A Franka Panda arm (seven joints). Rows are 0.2 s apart.
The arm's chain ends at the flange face. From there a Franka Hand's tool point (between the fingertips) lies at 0.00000 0.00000 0.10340 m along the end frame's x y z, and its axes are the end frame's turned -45 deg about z.
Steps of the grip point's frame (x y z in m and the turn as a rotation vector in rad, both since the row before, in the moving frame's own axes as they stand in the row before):
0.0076 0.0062 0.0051 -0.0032 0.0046 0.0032
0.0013 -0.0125 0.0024 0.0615 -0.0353 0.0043
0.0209 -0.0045 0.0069 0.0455 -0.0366 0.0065
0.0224 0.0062 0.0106 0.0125 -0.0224 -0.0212
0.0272 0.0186 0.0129 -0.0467 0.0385 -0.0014
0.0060 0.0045 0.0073 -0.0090 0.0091 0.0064
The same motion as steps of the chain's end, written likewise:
0.0092 -0.0009 0.0051 0.0010 0.0055 0.0032
-0.0009 -0.0078 0.0027 0.0185 -0.0684 0.0043
0.0176 -0.0173 0.0071 0.0063 -0.0581 0.0065
0.0228 -0.0122 0.0106 -0.0070 -0.0247 -0.0212
0.0262 -0.0067 0.0131 -0.0058 0.0602 -0.0014
0.0061 -0.0011 0.0073 0.0001 0.0128 0.0064

